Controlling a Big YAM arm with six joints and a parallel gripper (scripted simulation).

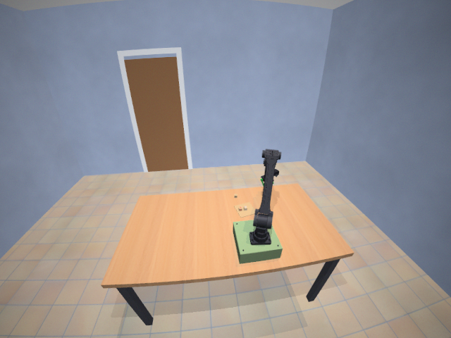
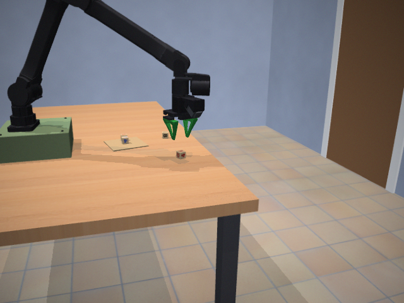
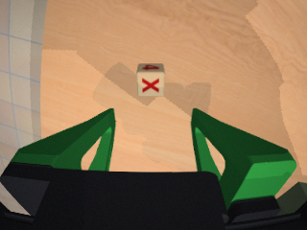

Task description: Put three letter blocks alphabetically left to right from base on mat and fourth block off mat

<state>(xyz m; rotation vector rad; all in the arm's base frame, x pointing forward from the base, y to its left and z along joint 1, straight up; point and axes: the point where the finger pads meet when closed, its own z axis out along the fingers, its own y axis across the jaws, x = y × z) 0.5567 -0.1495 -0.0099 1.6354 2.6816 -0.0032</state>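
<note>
The tan mat lies 20 cm behind my hand, 20 cm to the left of it and 8 cm below it.
</note>
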